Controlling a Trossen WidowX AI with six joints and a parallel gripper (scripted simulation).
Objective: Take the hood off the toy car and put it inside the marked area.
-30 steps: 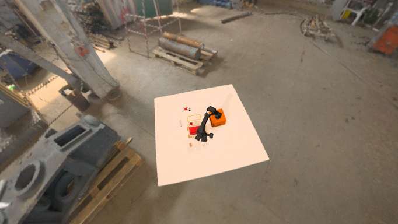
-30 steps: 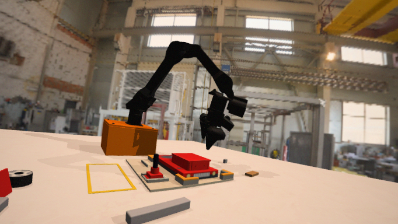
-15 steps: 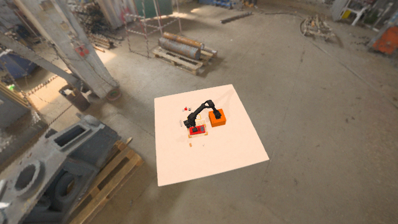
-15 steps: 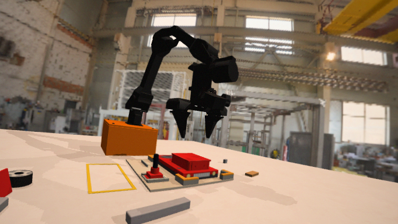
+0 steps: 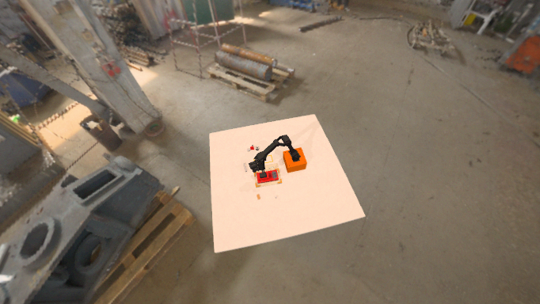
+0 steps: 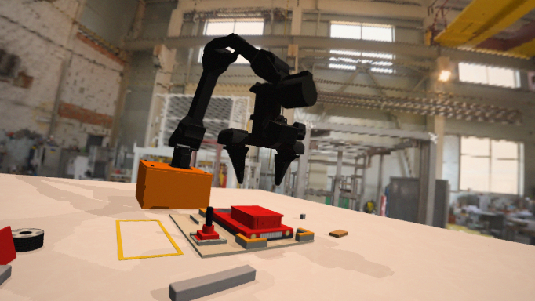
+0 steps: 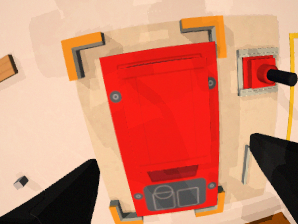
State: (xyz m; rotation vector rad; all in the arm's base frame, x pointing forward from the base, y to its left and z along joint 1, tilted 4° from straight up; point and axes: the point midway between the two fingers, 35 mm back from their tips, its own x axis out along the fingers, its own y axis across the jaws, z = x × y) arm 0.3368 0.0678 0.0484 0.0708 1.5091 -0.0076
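Right now my gripper tip is 60 mm above the hood. From my gripper tip the other things lie so: black wheel: 360 mm to the right, 90 mm below, 10 mm behind; then small block: 180 mm to the left, 100 mm below, 80 mm ahead.
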